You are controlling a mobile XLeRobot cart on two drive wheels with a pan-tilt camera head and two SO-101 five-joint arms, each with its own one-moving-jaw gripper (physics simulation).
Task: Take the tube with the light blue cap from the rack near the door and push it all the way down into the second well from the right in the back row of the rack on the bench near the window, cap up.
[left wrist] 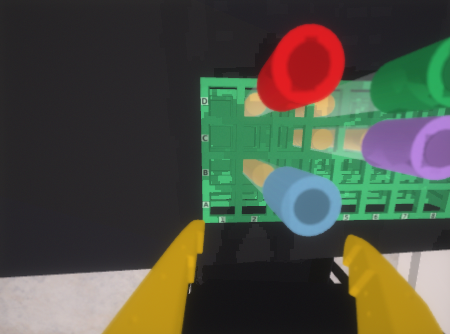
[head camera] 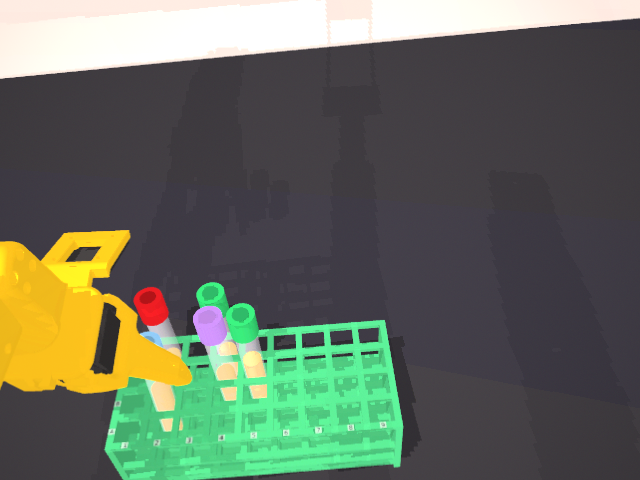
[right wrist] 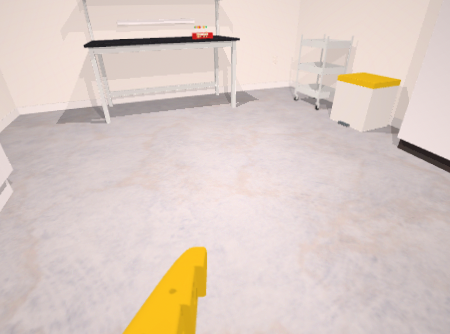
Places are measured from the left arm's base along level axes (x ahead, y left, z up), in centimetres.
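Where they show: left hand, tool point: (left wrist: 204,232) (head camera: 95,381); right hand, tool point: (right wrist: 206,265).
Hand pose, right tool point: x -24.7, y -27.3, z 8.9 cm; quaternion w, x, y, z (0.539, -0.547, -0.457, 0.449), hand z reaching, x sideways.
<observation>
After its pixels a point has its place.
The light-blue-capped tube (head camera: 162,396) {x 27.2, y -2.3, z 5.8 cm} (left wrist: 300,200) {x 28.3, y -1.7, z 10.6 cm} stands cap up in the green rack (head camera: 399,439) {x 25.7, y -18.3, z 2.7 cm} (left wrist: 205,154) {x 28.7, y 1.4, z 4.4 cm}, near its numbered left end, apparently in row B, column 2. In the head view its cap is partly hidden behind my left gripper (head camera: 181,376) (left wrist: 276,230). That gripper is open and empty above the rack; in the left wrist view the cap shows beyond and between its tips, nearer the right jaw. My right gripper (right wrist: 199,260) is fully open, with one jaw in view over the floor. A small red rack (right wrist: 202,35) {x -321.0, y 5.3, z 1.6 cm} stands on a distant black bench (right wrist: 145,42) {x -296.3, y -52.5, z -1.9 cm}.
A red-capped tube (head camera: 150,305) {x 31.2, y -1.7, z 10.6 cm} (left wrist: 307,65) {x 31.9, y -1.3, z 10.6 cm} stands close behind the blue one. A purple-capped tube (head camera: 209,325) {x 29.4, y -6.0, z 10.6 cm} (left wrist: 435,147) {x 30.2, y -5.5, z 10.6 cm} and two green-capped tubes (head camera: 242,322) {x 29.6, y -8.1, z 10.6 cm} (head camera: 211,295) {x 32.0, y -5.7, z 10.6 cm} stand to the right. A white cart (right wrist: 324,67) {x -282.0, y 131.1, z -29.9 cm} and a yellow-lidded bin (right wrist: 367,102) {x -214.5, y 138.7, z -49.7 cm} are in the distance.
</observation>
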